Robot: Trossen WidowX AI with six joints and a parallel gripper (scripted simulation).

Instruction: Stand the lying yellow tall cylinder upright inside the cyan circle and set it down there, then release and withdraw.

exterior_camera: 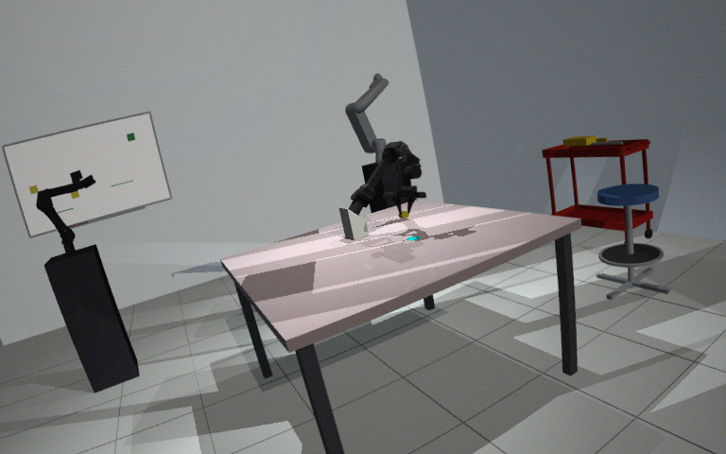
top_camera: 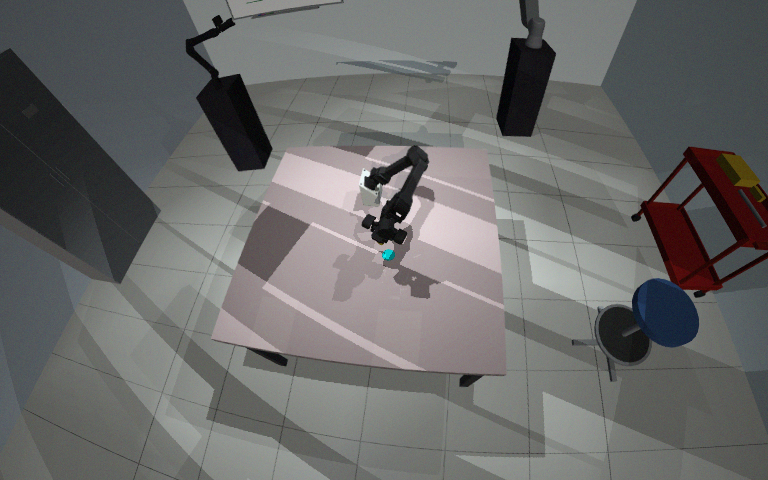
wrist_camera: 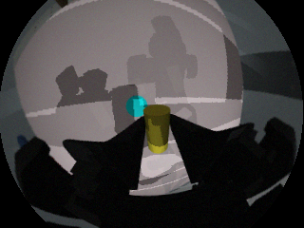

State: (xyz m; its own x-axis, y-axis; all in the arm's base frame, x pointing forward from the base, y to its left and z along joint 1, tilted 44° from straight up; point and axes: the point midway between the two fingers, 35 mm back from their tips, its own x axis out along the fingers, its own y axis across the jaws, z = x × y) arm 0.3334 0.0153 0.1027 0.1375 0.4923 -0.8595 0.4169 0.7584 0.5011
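The cyan circle is 20 mm to the left of my gripper tip and 120 mm below it. Also, from my gripper tip: yellow tall cylinder: 20 mm behind, 10 mm to the left.
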